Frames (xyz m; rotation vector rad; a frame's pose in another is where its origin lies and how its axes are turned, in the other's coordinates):
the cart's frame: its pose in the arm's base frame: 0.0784 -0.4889 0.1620 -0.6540 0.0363 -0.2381
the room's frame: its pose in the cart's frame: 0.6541 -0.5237 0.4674 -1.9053 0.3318 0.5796
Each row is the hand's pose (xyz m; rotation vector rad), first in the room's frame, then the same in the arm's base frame.
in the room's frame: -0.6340 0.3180 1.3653 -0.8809 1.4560 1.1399
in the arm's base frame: -0.1382 0.1172 -0.1036 1.2449 -1.7459 0.5790
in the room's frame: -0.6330 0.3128 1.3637 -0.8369 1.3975 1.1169
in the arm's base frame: -0.1340 0.1193 -0.1007 1.3174 -1.7768 0.5508
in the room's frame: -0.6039 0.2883 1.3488 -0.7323 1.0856 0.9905
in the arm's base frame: -0.0949 0.1127 -0.0907 1.6568 -1.8294 0.3215
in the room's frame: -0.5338 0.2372 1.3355 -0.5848 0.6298 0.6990
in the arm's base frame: -0.0076 0.1047 -0.0882 2.2261 -1.7350 -0.0639
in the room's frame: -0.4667 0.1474 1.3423 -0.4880 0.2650 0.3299
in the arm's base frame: 0.1005 0.1352 -0.0854 2.7456 -1.3748 -0.4029
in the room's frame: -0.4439 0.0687 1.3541 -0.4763 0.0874 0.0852
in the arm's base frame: 0.1670 0.1827 -0.0728 -2.8671 0.9849 0.5476
